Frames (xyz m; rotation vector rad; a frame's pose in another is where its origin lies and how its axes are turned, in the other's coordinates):
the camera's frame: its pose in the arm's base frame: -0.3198 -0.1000 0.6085 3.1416 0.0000 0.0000
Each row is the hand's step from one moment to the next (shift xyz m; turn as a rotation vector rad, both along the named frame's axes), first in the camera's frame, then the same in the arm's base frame.
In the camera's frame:
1: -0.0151 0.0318 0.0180 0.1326 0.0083 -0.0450
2: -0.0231 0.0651 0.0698 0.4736 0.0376 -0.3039
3: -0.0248 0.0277 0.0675 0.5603 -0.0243 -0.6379
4: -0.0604 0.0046 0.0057 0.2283 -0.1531 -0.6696
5: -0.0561 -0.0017 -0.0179 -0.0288 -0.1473 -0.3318
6: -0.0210 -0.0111 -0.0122 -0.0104 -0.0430 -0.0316
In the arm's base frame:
1: -0.0151 -0.0318 -0.0180 0.1326 -0.0083 0.0450
2: -0.0231 -0.0651 -0.0698 0.4736 -0.0376 0.3039
3: -0.0248 -0.0277 -0.0675 0.5603 0.0243 0.6379
4: -0.0604 -0.0046 -0.0057 0.2283 0.1531 0.6696
5: -0.0561 0.0017 0.0179 -0.0288 0.1473 0.3318
6: -0.0210 0.0111 0.0122 -0.0104 0.0430 0.0316

